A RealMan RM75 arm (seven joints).
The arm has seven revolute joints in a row. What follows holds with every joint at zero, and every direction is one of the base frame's. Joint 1 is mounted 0.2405 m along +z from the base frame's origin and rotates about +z. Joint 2 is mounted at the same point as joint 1 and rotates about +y. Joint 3 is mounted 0.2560 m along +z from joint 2 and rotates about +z. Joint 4 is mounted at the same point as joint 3 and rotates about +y. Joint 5 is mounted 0.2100 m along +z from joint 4 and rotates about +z. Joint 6 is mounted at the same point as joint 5 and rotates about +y. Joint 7 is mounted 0.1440 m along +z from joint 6 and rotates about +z. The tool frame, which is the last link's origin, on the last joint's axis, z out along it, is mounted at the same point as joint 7; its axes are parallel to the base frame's.
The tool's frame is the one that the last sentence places.
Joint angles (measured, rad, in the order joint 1, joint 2, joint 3, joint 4, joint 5, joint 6, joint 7), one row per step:
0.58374, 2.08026, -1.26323, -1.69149, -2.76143, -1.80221, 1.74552
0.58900, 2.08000, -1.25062, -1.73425, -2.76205, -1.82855, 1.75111
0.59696, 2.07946, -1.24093, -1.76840, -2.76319, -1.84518, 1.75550
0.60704, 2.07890, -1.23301, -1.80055, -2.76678, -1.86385, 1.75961
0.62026, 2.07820, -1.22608, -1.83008, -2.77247, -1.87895, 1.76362
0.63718, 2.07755, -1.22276, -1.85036, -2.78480, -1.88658, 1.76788
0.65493, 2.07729, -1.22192, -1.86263, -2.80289, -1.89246, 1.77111
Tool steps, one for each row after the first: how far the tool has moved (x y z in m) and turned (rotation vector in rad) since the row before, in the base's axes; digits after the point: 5 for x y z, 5 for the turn. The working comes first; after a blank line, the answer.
Tool pose at each row, in the base's axes (x y z in m, rotation vector in rad; the steps are taken from these numbers as rounded here):
0.15929, 0.34265, 0.07032, -2.69391, -0.22516, -0.83030
0.15240, 0.34056, 0.07726, -2.67469, -0.23577, -0.82255
0.14563, 0.33975, 0.08293, -2.65366, -0.25066, -0.81433
0.13886, 0.33873, 0.08817, -2.63405, -0.26637, -0.81102
0.13153, 0.33841, 0.09317, -2.61124, -0.28477, -0.80817
0.12447, 0.33960, 0.09719, -2.58537, -0.30234, -0.81063
0.11865, 0.34127, 0.10027, -2.56161, -0.31527, -0.82056

-0.00689, -0.00209, 0.00694, 0.01624, 0.00144, 0.01408
-0.00677, -0.00081, 0.00567, 0.01672, 0.00098, 0.01754
-0.00677, -0.00102, 0.00524, 0.01417, -0.00234, 0.01674
-0.00733, -0.00032, 0.00500, 0.01612, -0.00349, 0.01945
-0.00706, 0.00119, 0.00402, 0.01810, -0.00751, 0.01884
-0.00582, 0.00167, 0.00308, 0.01617, -0.01185, 0.01361

